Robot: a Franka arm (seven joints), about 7 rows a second.
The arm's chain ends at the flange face. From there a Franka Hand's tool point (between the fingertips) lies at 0.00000 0.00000 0.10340 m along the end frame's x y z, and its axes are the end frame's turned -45 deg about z.
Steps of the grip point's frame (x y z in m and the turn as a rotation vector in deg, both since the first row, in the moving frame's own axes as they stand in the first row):
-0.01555, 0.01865, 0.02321, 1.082, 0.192, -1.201
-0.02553, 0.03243, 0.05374, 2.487, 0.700, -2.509
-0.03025, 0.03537, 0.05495, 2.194, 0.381, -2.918
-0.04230, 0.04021, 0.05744, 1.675, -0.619, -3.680
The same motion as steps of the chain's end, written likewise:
0.00334, 0.02580, 0.02323, 0.901, -0.629, -1.201
0.00725, 0.04500, 0.05385, 2.254, -1.264, -2.509
0.00602, 0.04963, 0.05503, 1.821, -1.282, -2.918
0.00149, 0.05960, 0.05749, 0.747, -1.622, -3.680

